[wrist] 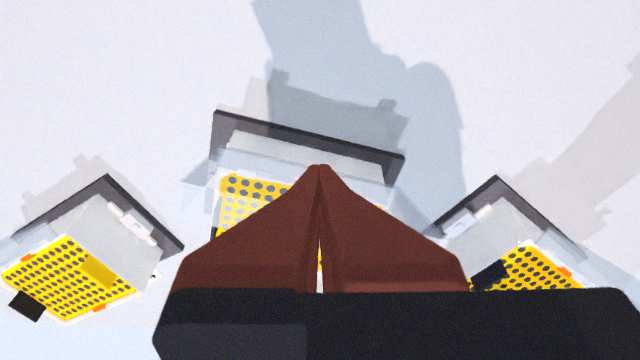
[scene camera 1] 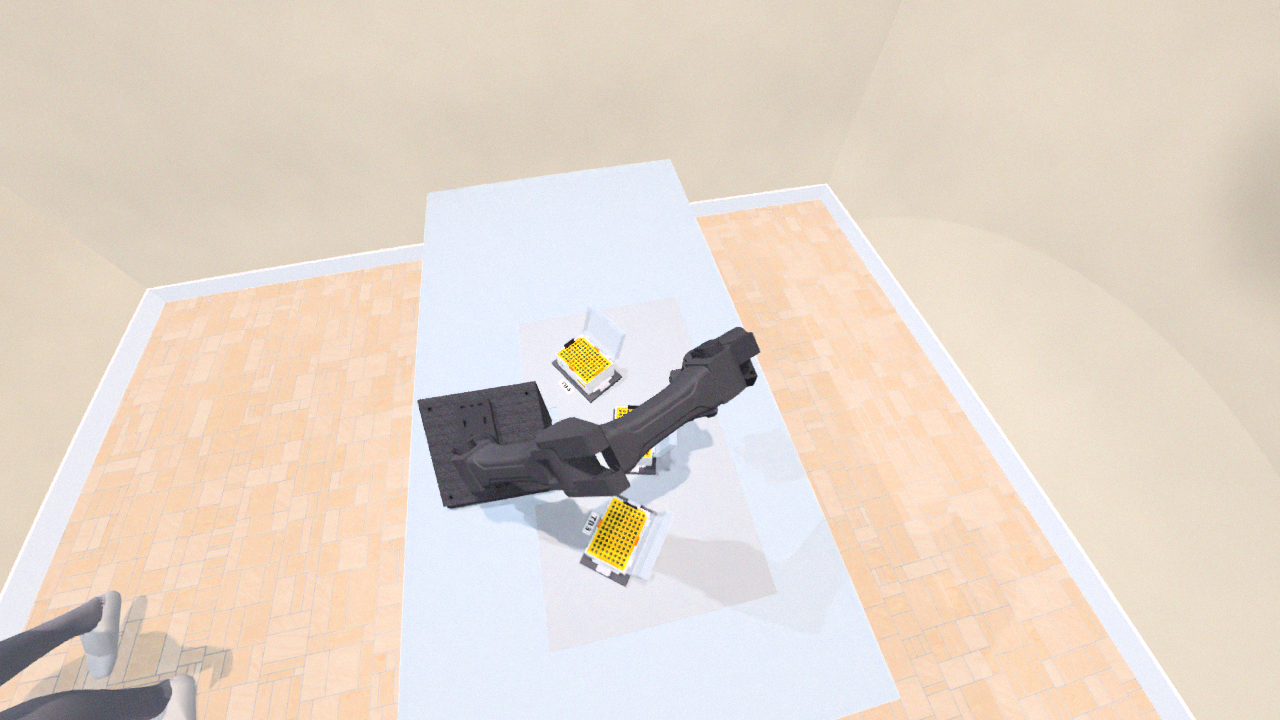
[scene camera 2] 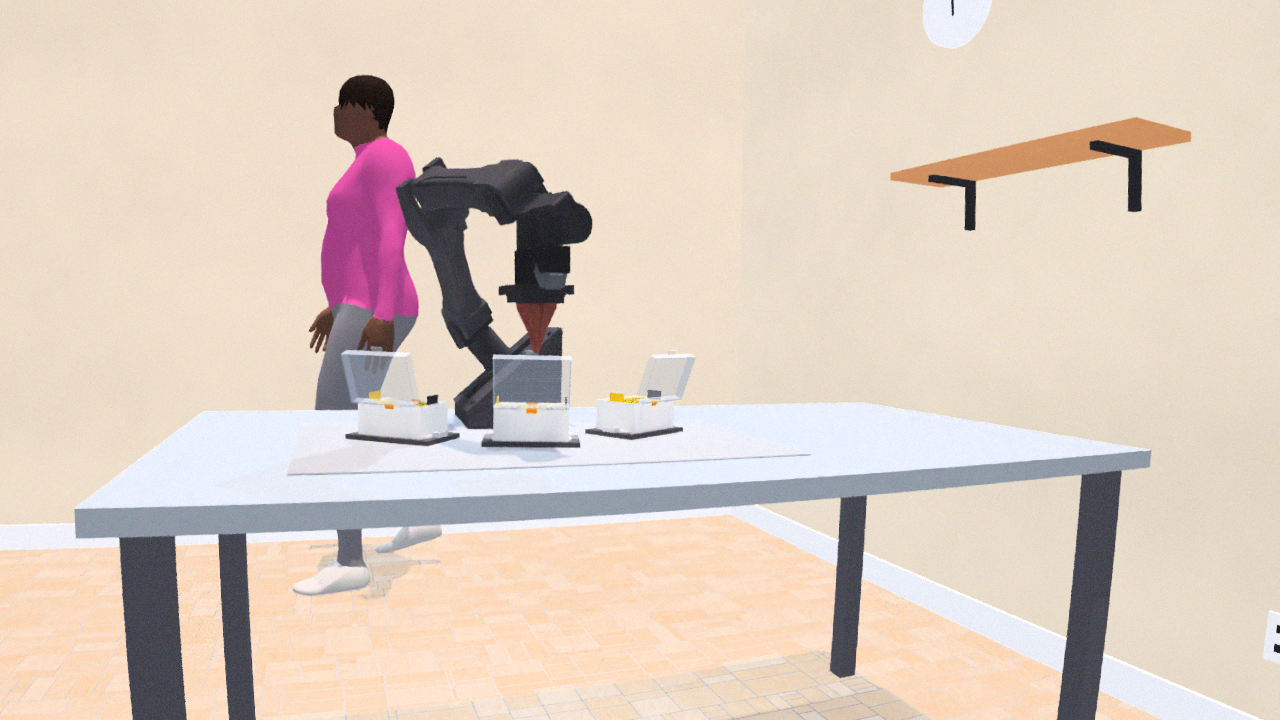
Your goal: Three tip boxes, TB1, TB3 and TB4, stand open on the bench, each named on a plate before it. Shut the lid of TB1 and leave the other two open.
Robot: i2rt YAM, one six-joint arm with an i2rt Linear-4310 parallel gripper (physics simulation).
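Frame: origin at the arm's base, x down, y left, z ahead, level; millimetres.
Seen in the pictures: gripper, between the fingertips: (wrist: 319,179) (scene camera 2: 536,353); arm's base, origin of its link: (scene camera 1: 482,446).
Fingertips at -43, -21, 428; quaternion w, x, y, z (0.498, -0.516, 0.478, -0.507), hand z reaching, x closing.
Observation:
Pixels of each thing's top centre, then the offset from my fingertips to it, as dx, dy, dz. Level surfaces: height alone.
- TB3, centre of its top: (wrist: 530,310) (scene camera 2: 403,393) (scene camera 1: 617,530) +77, -186, -178
- TB4, centre of its top: (wrist: 55,298) (scene camera 2: 636,391) (scene camera 1: 583,355) +77, +227, -198
- pale mat, height of its surface: dx +152
- bench, height of its surface: dx +155
TB1 (scene camera 1: 646,454) (scene camera 2: 532,426) (wrist: 260,187) is the middle box, partly behind the arm in scene camera 1; its name plate is hidden. Its clear lid (scene camera 2: 531,376) stands upright. TB3 (scene camera 1: 617,534) (scene camera 2: 401,419) (wrist: 530,265) and TB4 (scene camera 1: 586,360) (scene camera 2: 633,416) (wrist: 65,277) flank it, their lids open and leaning back. All three hold yellow tip racks. My gripper (scene camera 2: 537,351) (wrist: 319,179) is shut and empty, tips down, beside or just above the top edge of TB1's lid; I cannot tell whether it touches. Its fingers are hidden in scene camera 1.
The boxes stand on black bases on a pale mat (scene camera 1: 707,573) (scene camera 2: 698,449). The arm's black base plate (scene camera 1: 514,411) is on the bench (scene camera 1: 546,241) behind TB1. A person (scene camera 2: 366,232) in pink stands beyond the bench. A wooden shelf (scene camera 2: 1038,152) hangs on the wall.

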